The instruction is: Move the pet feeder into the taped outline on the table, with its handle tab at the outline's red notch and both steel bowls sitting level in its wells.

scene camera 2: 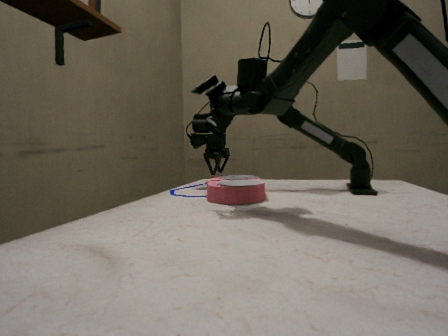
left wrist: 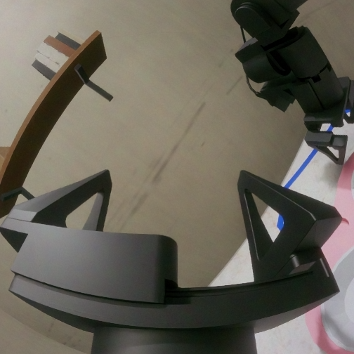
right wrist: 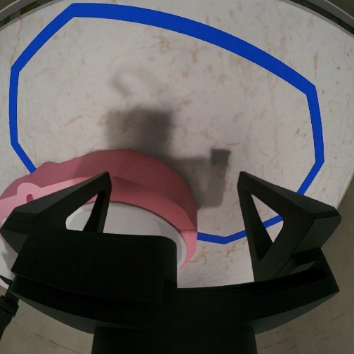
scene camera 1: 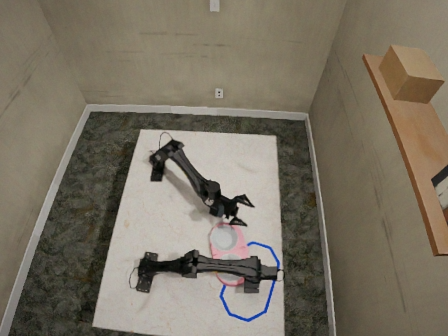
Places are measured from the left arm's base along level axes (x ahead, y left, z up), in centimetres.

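Pixels of known places: left gripper, fingertip midpoint: (scene camera 2: pixel 200 105) (scene camera 1: pixel 251 216); right gripper, fingertip midpoint: (scene camera 2: pixel 216 173); left arm's base, link origin: (scene camera 1: pixel 158 167); right arm's base, link origin: (scene camera 2: pixel 359 190) (scene camera 1: pixel 147 272).
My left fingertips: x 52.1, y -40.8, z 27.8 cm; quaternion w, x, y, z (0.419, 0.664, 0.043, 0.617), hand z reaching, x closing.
Note:
For each thing: its top centre in the pictures, then the offset to it from my left fingertips.
- pink pet feeder, top centre: (scene camera 2: pixel 234 180) (scene camera 1: pixel 230 251) dx -7.7, dy -9.3, dz -23.2 cm
- steel bowl, top centre: (scene camera 2: pixel 239 182) (scene camera 1: pixel 224 237) dx -10.9, dy -2.2, dz -23.0 cm
The pink pet feeder (scene camera 1: pixel 243 244) (scene camera 2: pixel 235 194) (right wrist: pixel 145 170) lies flat, overlapping one side of the blue taped outline (scene camera 1: pixel 247 319) (scene camera 2: pixel 172 192) (left wrist: pixel 302 167) (right wrist: pixel 14 107), mostly outside it. One steel bowl (scene camera 1: pixel 224 237) sits in the upper well; the other bowl (right wrist: pixel 142 220) is in the lower well, partly hidden. The handle tab (right wrist: pixel 25 191) is on the outline side. The red notch does not show. My left gripper (scene camera 1: pixel 250 215) (left wrist: pixel 174 176) is open above the feeder's upper end. My right gripper (scene camera 2: pixel 216 172) (right wrist: pixel 174 178) is open and low, one finger over the lower bowl, the other beyond the feeder's end.
The right arm crosses above the feeder's lower part and the outline in scene camera 1. A wall shelf (scene camera 1: pixel 407 145) (left wrist: pixel 50 110) carries a cardboard box (scene camera 1: pixel 410 75) and books (left wrist: pixel 52 57). The outline lies near the table's right edge in scene camera 1.

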